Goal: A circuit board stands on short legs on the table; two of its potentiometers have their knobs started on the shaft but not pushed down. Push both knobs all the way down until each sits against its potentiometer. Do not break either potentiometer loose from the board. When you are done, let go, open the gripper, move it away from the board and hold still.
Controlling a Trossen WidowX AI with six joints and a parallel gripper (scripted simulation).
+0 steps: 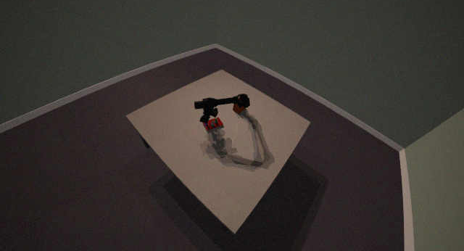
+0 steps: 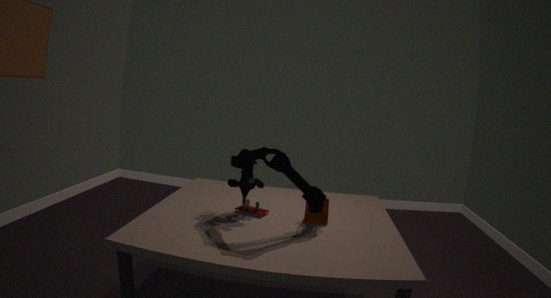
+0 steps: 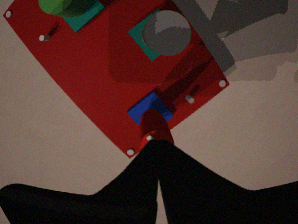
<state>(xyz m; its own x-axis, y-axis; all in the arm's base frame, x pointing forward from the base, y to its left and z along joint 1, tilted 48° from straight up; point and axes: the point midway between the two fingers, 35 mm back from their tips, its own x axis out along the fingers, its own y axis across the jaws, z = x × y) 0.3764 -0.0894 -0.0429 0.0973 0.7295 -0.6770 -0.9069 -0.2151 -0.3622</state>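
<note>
The red knob lies 10 mm below my gripper tip. From my gripper tip the other things lie so: green knob 80 mm behind, 50 mm to the left, 20 mm below.
</note>
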